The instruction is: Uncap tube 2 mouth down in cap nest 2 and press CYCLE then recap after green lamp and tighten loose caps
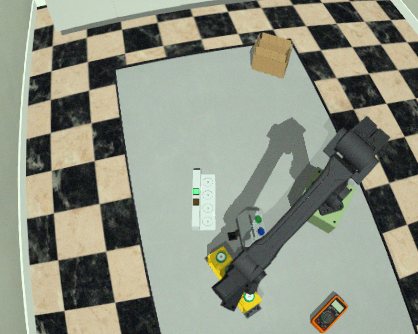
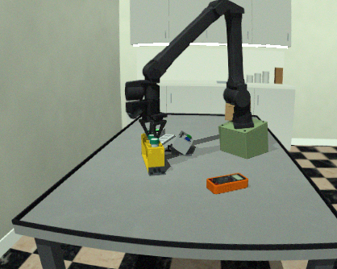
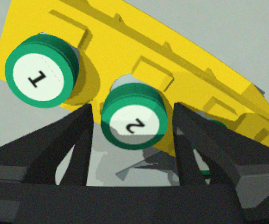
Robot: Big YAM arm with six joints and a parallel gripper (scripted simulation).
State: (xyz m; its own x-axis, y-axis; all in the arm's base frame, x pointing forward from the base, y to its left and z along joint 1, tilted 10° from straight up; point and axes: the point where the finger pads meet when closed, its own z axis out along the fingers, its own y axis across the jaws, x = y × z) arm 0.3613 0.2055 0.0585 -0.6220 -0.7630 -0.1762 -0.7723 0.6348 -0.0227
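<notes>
Now: the cap right at my hand. Also, from my hand: grey key housing 190 mm to the right, 100 mm behind, 60 mm below; then green READY key 210 mm to the right, 120 mm behind, 50 mm below; then blue cycle key 160 mm to the right, 120 mm behind, 50 mm below.
</notes>
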